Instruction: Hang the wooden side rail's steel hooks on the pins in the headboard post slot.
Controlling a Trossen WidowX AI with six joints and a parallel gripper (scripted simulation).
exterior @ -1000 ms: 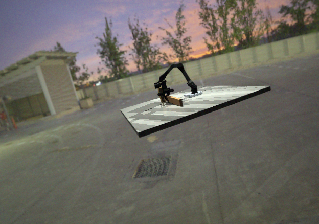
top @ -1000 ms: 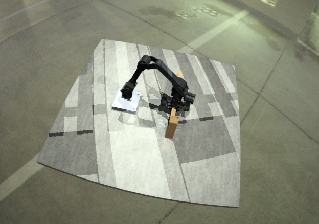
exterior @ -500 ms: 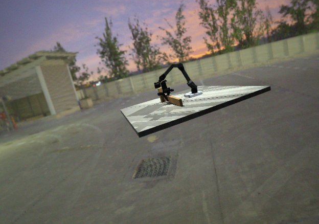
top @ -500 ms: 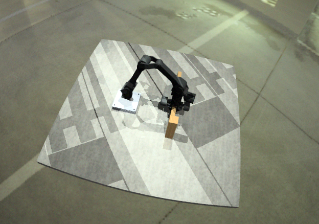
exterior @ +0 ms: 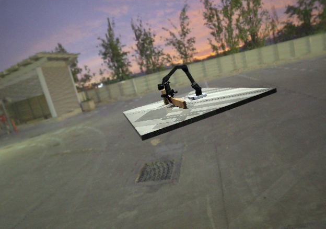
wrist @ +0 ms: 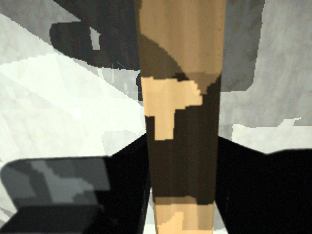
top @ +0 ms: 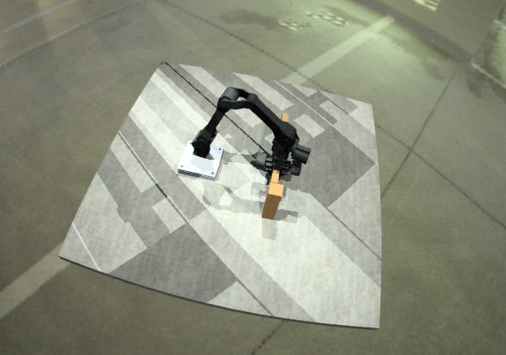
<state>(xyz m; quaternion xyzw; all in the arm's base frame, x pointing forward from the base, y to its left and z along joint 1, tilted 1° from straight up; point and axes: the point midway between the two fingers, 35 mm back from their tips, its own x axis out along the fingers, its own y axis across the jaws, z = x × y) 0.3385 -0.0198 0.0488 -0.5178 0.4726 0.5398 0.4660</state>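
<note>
Right now my gripper tip is 3 cm short of the wooden headboard post, 15 cm to the left of it and 4 cm below it.
</note>
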